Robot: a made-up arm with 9 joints. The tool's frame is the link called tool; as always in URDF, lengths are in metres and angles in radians. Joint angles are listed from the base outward.
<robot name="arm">
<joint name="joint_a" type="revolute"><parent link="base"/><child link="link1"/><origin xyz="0.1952 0.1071 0.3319" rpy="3.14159 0 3.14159"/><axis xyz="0 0 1"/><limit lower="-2.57" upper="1.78"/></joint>
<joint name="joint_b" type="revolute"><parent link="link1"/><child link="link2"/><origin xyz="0.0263 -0.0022 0.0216" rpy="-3.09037 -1.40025 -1.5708"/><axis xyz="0 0 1"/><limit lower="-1.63" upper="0.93"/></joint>
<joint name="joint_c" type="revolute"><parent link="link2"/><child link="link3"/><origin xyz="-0.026 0.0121 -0.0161" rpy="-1.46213 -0.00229 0.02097"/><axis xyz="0 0 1"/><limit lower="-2.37" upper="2.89"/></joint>
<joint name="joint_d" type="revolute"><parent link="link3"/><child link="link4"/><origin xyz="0.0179 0.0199 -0.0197" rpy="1.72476 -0.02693 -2.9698"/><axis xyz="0 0 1"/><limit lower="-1.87" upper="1.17"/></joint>
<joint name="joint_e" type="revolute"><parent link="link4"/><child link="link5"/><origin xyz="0.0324 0.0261 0.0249" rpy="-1.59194 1.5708 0"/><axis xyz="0 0 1"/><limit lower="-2.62" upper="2.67"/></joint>
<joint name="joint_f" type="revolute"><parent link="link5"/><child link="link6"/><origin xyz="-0.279 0.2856 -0.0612" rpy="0.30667 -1.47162 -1.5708"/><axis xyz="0 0 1"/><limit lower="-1.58" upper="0.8"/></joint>
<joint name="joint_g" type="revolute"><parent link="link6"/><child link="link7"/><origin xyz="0.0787 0.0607 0.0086" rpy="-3.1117 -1.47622 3.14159"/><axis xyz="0 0 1"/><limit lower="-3.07" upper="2.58"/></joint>
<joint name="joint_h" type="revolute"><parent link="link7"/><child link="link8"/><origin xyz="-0.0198 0.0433 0.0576" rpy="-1.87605 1.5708 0"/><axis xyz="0 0 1"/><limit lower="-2.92" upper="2.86"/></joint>
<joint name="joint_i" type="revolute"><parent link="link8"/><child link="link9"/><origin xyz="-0.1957 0.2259 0.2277" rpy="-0.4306 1.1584 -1.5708"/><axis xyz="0 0 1"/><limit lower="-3.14" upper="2.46"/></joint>
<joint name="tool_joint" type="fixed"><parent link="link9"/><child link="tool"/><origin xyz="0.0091 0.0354 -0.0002" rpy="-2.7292 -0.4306 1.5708"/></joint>
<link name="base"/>
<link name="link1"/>
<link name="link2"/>
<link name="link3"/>
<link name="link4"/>
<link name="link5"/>
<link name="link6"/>
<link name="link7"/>
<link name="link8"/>
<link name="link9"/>
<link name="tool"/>
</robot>
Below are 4 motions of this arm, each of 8 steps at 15 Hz.
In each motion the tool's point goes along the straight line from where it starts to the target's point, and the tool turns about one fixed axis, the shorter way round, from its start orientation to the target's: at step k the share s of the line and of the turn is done. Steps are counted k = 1, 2, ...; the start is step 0. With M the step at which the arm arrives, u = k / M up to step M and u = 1 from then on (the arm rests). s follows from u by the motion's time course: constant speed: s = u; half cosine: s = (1 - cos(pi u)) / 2; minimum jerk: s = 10 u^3 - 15 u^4 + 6 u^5.
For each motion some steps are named. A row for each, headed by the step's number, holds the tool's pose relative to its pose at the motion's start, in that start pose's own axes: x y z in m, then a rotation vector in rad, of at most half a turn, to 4 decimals.
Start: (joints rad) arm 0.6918 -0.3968 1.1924 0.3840 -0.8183 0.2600 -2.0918 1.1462 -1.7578
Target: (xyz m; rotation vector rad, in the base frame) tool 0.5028 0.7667 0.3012 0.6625 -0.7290 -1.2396
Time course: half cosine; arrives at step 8
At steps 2, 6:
2: 0.0315 0.0137 -0.0271 -0.0172 -0.0441 -0.0428
6: 0.1838 0.0799 -0.1582 -0.1003 -0.2568 -0.2496

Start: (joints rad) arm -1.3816 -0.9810 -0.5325 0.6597 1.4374 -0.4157 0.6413 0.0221 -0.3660
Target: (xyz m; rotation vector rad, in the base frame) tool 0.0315 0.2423 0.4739 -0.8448 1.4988 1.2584
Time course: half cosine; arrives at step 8
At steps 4, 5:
4: -0.0248 0.0227 -0.0131 -0.0667 0.1536 0.1224
5: -0.0343 0.0314 -0.0182 -0.0922 0.2123 0.1692

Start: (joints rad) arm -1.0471 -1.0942 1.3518 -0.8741 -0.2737 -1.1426 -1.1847 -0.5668 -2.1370
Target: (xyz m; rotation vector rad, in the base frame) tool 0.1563 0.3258 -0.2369 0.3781 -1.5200 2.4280
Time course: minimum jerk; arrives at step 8
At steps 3, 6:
3: 0.0730 0.0134 -0.0714 -0.1686 -0.0201 -0.0866
6: 0.2379 0.0437 -0.2326 -0.5493 -0.0654 -0.2821

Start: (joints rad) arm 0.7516 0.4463 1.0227 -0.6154 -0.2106 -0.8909 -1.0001 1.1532 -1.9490
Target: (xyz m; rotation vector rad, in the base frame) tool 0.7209 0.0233 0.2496 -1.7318 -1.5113 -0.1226
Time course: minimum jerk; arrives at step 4
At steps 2, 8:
2: -0.0547 -0.0490 -0.0357 -0.1112 0.0766 0.1446
8: -0.1095 -0.0980 -0.0714 -0.2224 0.1533 0.2892

